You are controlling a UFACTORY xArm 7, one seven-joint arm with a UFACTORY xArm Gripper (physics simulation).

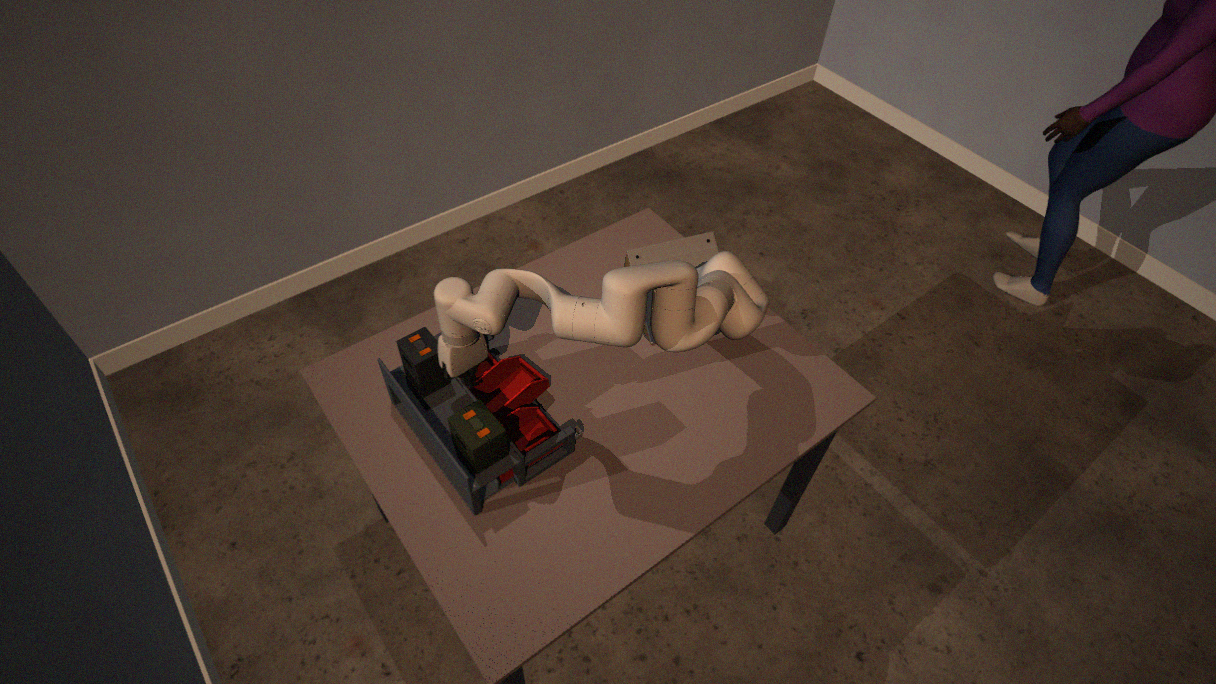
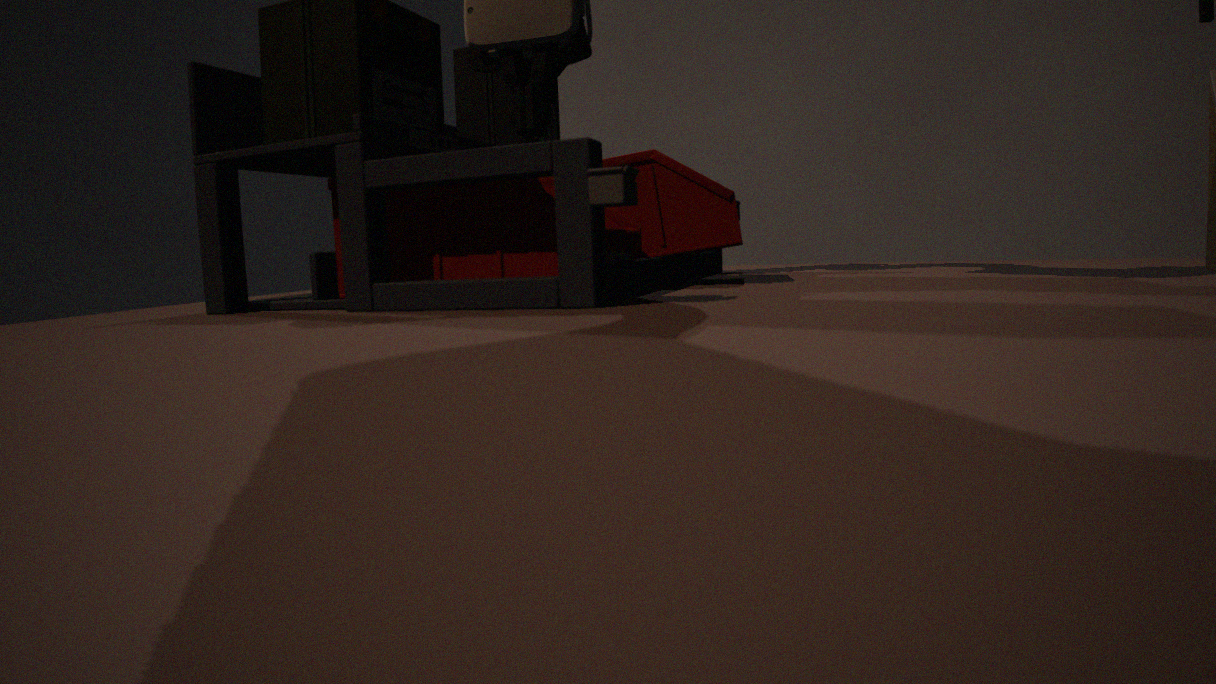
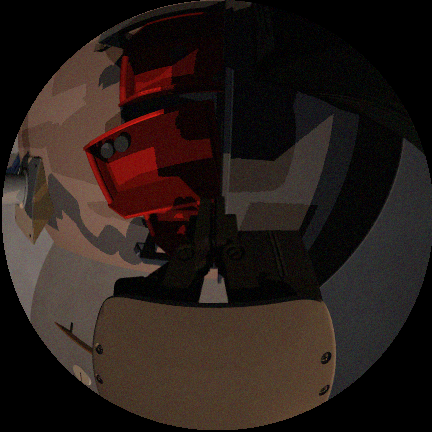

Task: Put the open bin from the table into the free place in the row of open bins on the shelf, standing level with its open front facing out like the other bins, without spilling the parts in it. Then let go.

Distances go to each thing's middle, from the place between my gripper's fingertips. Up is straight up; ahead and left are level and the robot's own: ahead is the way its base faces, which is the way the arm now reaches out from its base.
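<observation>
The shelf back panel (image 2: 226, 112) is 5 cm to the left of my hand and 1 cm above it, and it is 13 cm ahead of that same hand.
</observation>
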